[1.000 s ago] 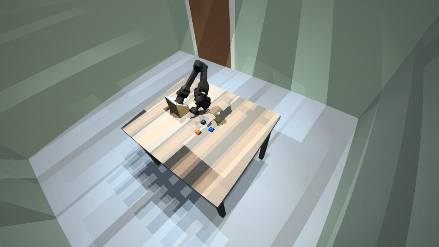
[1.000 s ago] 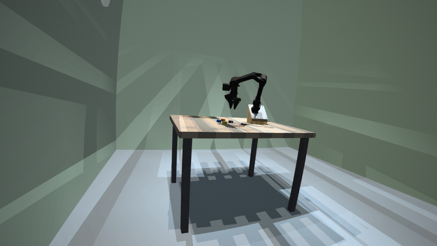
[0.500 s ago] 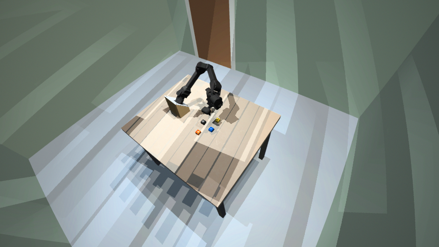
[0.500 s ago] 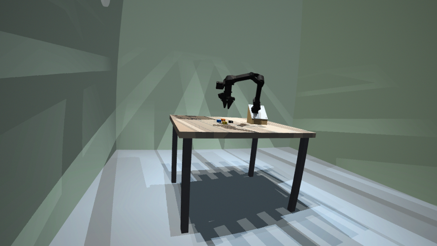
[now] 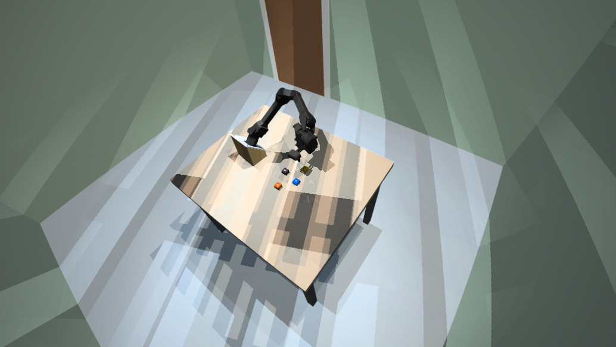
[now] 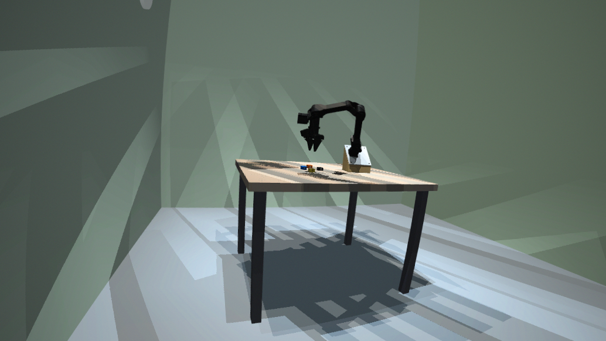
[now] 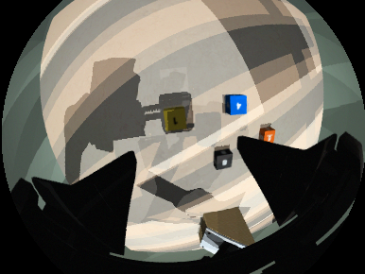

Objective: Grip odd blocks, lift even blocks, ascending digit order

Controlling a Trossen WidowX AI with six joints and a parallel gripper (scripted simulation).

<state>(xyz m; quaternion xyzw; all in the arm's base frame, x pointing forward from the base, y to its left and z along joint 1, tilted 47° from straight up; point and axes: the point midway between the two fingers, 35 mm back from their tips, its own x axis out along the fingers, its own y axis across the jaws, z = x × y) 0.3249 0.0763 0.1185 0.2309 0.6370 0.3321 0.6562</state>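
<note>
My gripper tip is now 11 cm above the yellow block and 1 cm past it. Round my gripper tip: black block: 11 cm below, 9 cm to the right, 8 cm behind; then orange block: 19 cm to the right, 11 cm below, 4 cm behind; then blue block: 11 cm below, 10 cm to the right, 2 cm ahead.
</note>
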